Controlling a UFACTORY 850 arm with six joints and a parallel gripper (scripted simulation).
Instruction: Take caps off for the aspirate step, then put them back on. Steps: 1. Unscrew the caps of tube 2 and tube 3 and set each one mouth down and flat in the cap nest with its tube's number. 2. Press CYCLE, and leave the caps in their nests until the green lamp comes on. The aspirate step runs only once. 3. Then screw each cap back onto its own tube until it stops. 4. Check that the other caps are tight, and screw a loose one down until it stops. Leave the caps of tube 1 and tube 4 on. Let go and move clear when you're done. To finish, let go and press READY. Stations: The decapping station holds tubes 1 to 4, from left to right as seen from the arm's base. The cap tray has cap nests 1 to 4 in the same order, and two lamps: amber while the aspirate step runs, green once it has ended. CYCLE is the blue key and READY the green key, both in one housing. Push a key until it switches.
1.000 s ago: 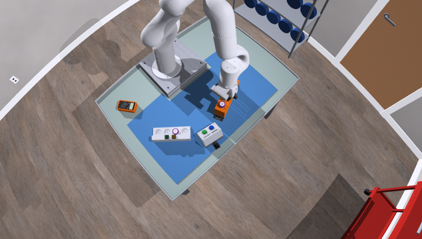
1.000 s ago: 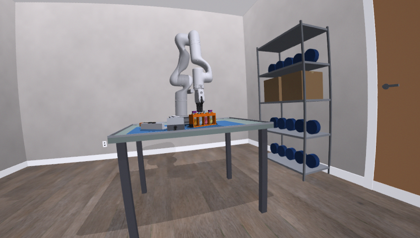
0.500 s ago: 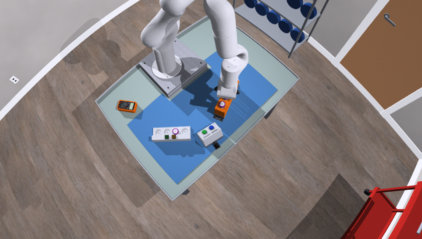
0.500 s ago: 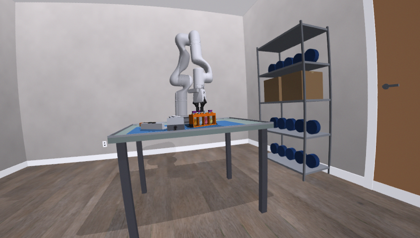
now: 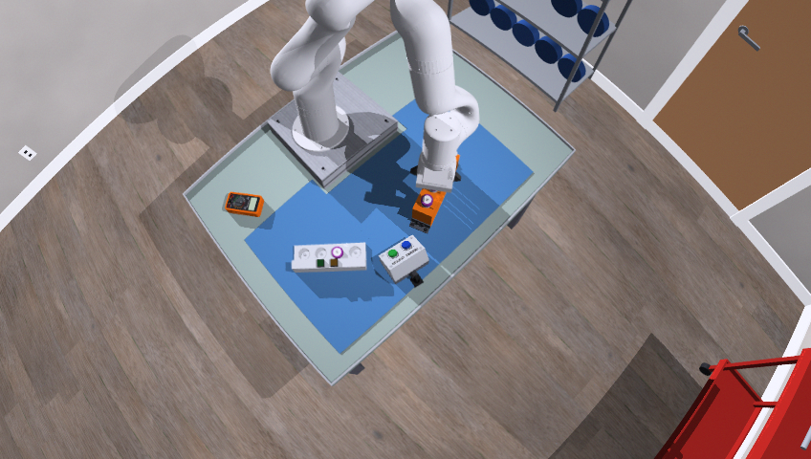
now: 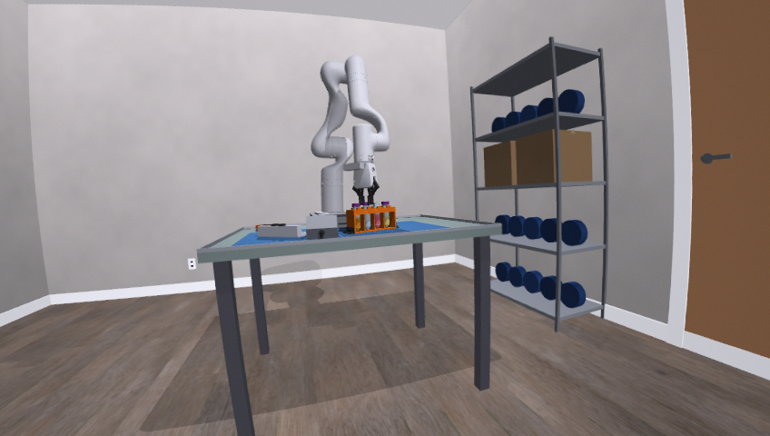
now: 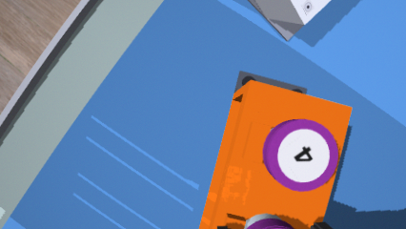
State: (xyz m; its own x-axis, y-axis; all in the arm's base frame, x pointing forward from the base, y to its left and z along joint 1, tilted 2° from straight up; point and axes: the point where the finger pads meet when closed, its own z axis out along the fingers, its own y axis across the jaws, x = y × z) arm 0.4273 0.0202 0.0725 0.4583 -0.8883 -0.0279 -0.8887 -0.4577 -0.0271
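Right now the blue cycle key is 18 cm to the right of my hand, 6 cm below it and 3 cm ahead of it. From my hand the other things lie so: green ready key 22 cm to the right, 6 cm below, 2 cm ahead; grey key housing 20 cm to the right, 8 cm below, 4 cm ahead.
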